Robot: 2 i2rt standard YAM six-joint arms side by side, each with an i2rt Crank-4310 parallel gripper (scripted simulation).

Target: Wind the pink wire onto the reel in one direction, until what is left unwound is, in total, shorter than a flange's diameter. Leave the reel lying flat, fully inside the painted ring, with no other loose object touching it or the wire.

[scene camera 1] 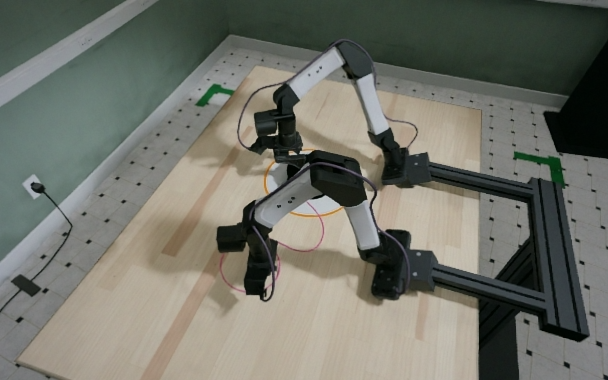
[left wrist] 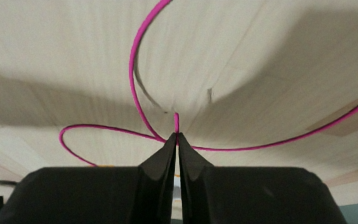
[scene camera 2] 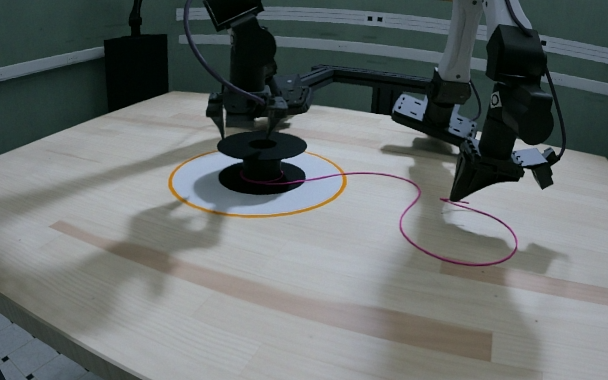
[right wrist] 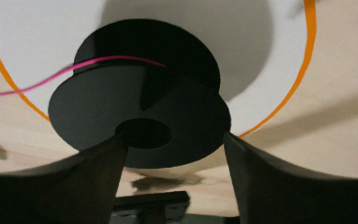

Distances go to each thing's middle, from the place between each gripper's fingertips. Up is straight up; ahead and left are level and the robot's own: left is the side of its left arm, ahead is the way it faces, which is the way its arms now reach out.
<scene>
Right now the black reel (scene camera 2: 258, 164) is 4 cm behind my right hand (scene camera 1: 299, 161), 2 cm to the left of it and 6 cm below it.
Right now my left hand (scene camera 2: 452, 201) is 60 mm past the black reel and 360 mm to the left of it.
</scene>
